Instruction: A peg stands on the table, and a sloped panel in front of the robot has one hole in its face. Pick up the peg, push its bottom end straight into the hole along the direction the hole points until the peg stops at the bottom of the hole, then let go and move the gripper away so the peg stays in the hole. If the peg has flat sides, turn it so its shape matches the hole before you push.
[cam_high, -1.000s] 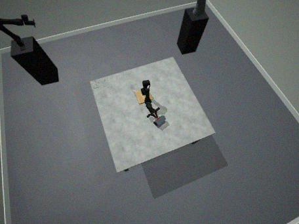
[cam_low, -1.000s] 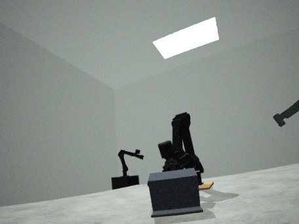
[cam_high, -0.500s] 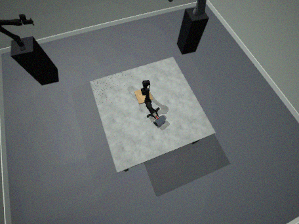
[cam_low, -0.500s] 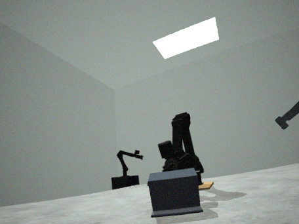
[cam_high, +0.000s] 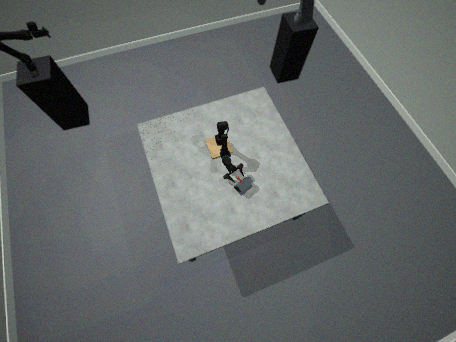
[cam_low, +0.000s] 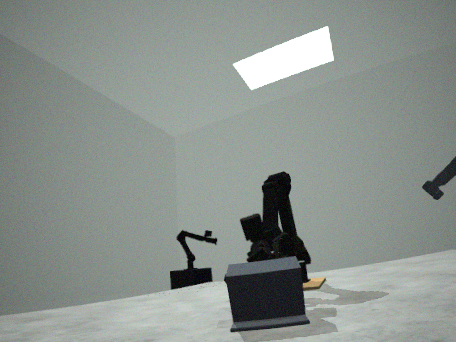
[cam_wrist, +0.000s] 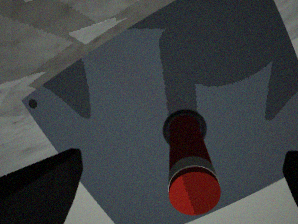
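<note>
My gripper tip is now 10 mm past the round red peg. Round my gripper tip: blue-grey block (40 mm ahead, 20 mm to the left, 20 mm below).
</note>
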